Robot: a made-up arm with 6 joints.
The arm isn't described. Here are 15 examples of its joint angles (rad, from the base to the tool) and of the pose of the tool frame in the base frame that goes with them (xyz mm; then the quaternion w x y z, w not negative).
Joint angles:
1: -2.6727 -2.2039 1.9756 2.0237 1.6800 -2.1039
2: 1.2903 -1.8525 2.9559 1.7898 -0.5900 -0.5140
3: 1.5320 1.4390 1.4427 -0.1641 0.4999 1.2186
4: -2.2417 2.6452 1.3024 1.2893 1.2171 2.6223
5: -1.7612 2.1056 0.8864 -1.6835 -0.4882 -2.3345
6: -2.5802 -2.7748 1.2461 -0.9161 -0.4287 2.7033
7: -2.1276 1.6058 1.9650 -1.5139 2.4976 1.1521
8: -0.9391 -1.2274 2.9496 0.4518 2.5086 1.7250
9: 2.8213 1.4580 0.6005 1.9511 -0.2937 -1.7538
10: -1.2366 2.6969 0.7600 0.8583 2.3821 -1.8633
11: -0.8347 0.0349 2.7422 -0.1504 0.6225 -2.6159
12: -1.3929 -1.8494 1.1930 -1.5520 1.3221 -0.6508
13: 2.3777 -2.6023 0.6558 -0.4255 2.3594 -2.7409
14: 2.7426 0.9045 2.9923 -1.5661 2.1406 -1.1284
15: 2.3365 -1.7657 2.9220 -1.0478 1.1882 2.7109
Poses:
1: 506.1 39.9 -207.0 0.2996 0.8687 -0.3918 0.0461
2: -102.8 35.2 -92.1 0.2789 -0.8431 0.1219 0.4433
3: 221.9 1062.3 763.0 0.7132 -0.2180 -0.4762 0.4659
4: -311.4 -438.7 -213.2 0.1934 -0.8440 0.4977 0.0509
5: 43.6 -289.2 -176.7 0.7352 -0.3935 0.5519 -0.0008
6: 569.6 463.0 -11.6 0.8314 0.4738 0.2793 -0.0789
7: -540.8 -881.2 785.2 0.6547 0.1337 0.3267 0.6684
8: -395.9 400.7 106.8 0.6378 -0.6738 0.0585 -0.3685
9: -922.8 158.5 375.1 0.2317 -0.3910 -0.0858 0.8866
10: -5.2 -87.7 -284.4 0.4930 0.7839 -0.3638 0.1003
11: -561.8 401.2 1362.1 0.3397 -0.1529 -0.1458 0.9165
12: -128.0 1005.0 899.4 0.0327 -0.0147 -0.4883 0.8719
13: 766.6 -441.2 414.4 0.4454 0.3478 0.7952 0.2201
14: -60.4 30.8 1668.6 0.4387 -0.5915 -0.2884 0.6120
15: 447.8 -299.2 -103.2 0.0445 -0.7940 -0.5416 0.2726
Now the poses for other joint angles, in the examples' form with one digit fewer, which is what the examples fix.
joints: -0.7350 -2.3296 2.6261 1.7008 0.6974 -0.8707
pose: 234 3 -168 0.864 0.073 0.459 0.194
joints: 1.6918 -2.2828 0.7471 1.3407 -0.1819 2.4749
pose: 135 -935 344 0.739 -0.316 0.145 -0.577
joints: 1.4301 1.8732 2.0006 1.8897 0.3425 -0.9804
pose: 6 1039 946 0.574 -0.282 -0.350 0.685
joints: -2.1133 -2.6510 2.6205 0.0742 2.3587 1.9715
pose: -278 -162 -152 0.221 0.646 -0.381 0.624
